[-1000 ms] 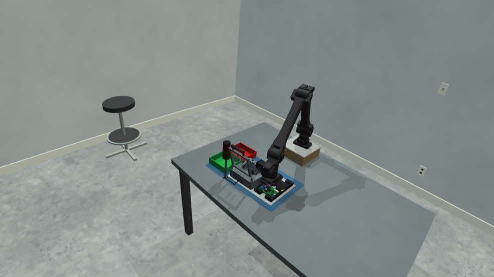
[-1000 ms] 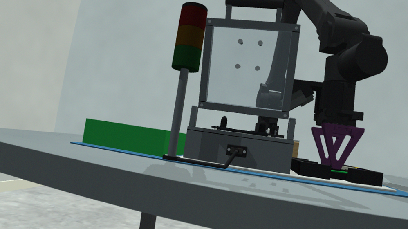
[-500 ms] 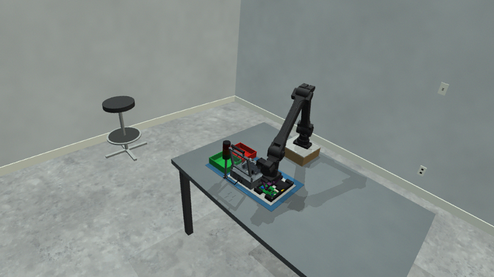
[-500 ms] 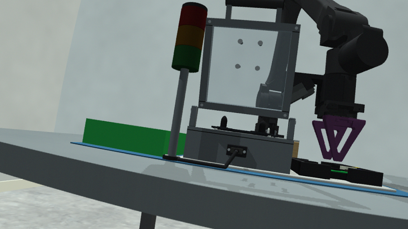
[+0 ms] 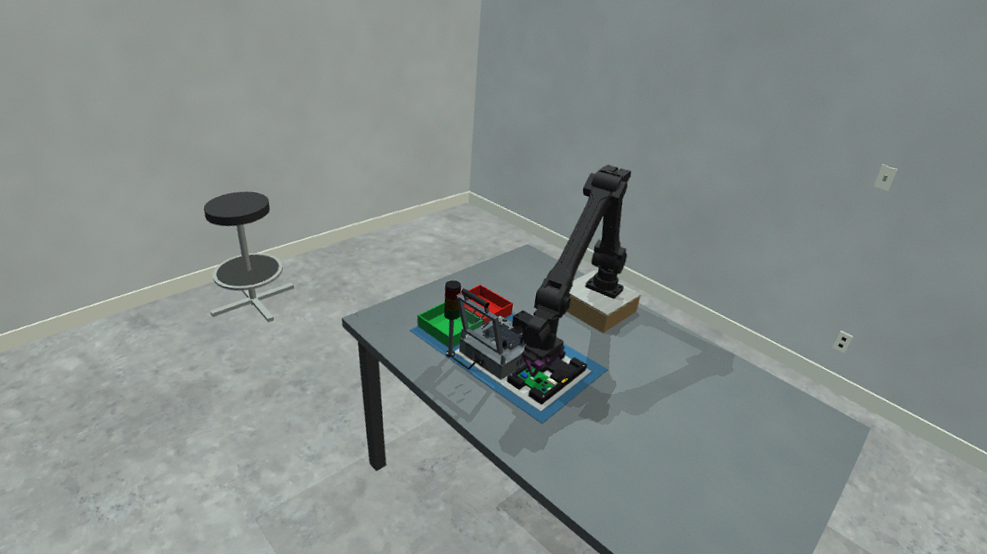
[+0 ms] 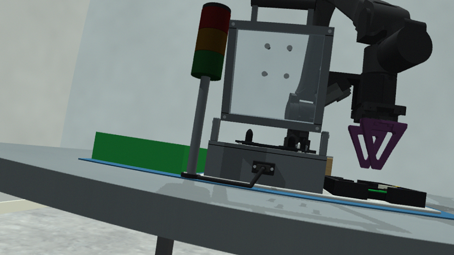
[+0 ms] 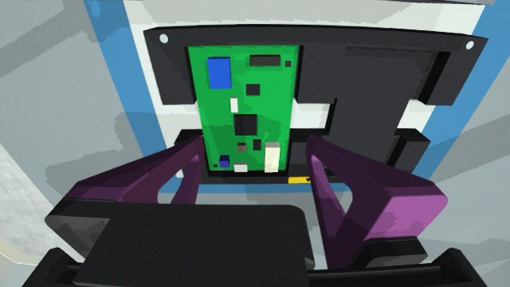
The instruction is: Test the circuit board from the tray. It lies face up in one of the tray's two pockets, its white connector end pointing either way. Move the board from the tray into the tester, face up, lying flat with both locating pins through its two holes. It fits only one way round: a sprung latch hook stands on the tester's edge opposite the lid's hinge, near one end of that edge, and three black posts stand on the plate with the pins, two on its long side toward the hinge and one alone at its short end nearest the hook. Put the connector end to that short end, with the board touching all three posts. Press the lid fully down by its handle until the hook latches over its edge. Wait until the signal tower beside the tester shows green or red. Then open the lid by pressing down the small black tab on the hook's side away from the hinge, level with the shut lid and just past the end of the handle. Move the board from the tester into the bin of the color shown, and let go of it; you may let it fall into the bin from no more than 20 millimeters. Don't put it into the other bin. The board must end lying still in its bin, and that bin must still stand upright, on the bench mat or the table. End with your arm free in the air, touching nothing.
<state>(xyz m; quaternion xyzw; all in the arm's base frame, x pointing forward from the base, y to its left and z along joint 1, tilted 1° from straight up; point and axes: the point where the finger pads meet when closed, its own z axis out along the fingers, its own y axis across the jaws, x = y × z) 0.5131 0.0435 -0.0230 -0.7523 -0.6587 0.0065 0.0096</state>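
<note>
The green circuit board is 4 cm below my hand and 1 cm ahead of it. From my hand the other things lie so: black tester plate (16 cm to the right, 5 cm behind, 1 cm above); then black latch hook (11 cm behind, 10 cm to the right, 3 cm above); then clear lid (18 cm to the right, 12 cm above, 7 cm ahead).
</note>
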